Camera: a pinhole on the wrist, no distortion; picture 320 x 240 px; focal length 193.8 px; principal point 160.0 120.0 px. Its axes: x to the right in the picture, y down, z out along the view. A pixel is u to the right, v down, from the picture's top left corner.
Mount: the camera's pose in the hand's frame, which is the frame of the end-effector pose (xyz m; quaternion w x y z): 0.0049 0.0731 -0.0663 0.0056 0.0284 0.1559 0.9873
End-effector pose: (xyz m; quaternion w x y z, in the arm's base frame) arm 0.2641 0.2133 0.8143 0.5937 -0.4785 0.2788 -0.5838
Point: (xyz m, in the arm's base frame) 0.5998 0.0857 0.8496
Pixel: 73 149
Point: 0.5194 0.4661 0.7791
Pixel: 300 165
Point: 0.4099 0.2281 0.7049
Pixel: 194 84
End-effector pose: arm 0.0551 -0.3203 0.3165 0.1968 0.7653 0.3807 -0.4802
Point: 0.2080 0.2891 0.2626
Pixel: behind the camera
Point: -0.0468 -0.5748 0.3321
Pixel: 276 179
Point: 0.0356 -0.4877 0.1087
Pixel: 98 159
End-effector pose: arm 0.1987 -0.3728 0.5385 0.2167 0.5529 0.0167 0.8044
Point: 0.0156 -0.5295 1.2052
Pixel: outside the picture
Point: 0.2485 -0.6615 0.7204
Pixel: 149 33
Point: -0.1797 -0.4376 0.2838
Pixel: behind the camera
